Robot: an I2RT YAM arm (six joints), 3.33 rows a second.
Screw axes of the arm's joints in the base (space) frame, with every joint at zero. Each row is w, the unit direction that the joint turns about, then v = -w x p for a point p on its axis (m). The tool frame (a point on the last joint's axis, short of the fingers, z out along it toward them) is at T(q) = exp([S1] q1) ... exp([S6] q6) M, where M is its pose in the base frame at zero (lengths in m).
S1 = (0, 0, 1, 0, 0, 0)
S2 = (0, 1, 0, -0.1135, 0, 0.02)
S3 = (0, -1, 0, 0.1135, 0, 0.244)
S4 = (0, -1, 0, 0.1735, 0, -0.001)
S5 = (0, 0, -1, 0, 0.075, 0)
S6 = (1, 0, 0, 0, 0.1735, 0)
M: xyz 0.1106 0 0.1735 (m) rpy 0 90 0 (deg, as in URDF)
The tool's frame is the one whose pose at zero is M.
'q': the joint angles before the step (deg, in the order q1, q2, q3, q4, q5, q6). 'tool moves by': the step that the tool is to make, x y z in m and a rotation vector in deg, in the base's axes. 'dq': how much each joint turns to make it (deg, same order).
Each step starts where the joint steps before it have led.
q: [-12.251 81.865 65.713 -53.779 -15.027 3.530]
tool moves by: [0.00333 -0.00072 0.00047 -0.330 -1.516 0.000]
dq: [0.001 0.152 -0.001 1.704 0.001 0.000]
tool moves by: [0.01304 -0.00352 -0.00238 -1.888 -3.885 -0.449]
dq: [0.000 1.423 0.001 5.619 1.115 0.000]
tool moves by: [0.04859 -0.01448 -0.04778 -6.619 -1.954 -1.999]
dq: [0.000 11.671 0.000 14.796 6.294 -1.026]
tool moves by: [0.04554 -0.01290 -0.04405 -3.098 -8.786 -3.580]
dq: [-0.176 10.906 0.001 20.391 2.841 2.206]
